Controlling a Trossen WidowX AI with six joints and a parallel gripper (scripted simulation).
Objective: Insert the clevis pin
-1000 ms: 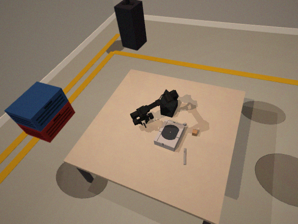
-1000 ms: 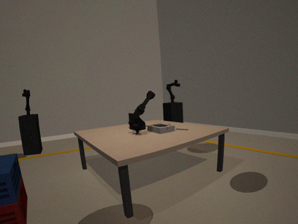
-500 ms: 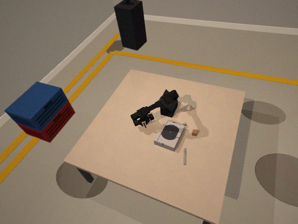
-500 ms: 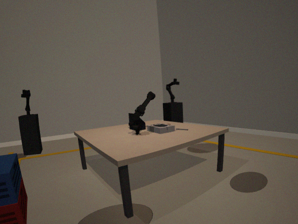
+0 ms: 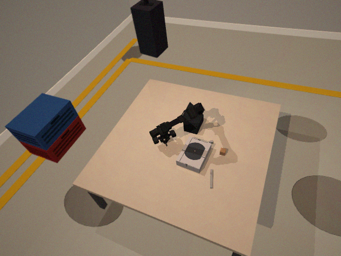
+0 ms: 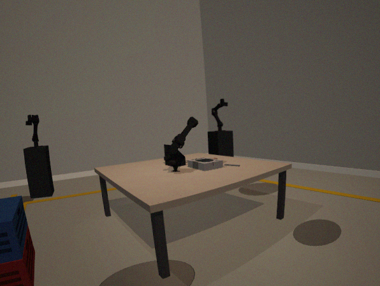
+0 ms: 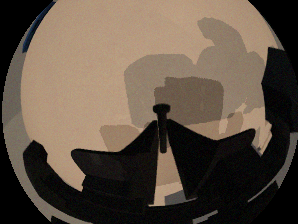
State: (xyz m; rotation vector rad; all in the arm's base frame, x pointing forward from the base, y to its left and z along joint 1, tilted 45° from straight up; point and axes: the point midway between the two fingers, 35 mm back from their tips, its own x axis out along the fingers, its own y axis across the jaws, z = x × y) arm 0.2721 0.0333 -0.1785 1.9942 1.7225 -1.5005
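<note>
Now: gripper tip 27 cm to the right of the wide flat disc, 6 cm below it and 1 cm past it. Round my gripper tip: tiny grey piece: 33 cm to the left, 18 cm behind, 1 cm above; then clevis pin: 1 cm to the left, 1 cm above; then steel tray: 27 cm to the left, 4 cm above.
</note>
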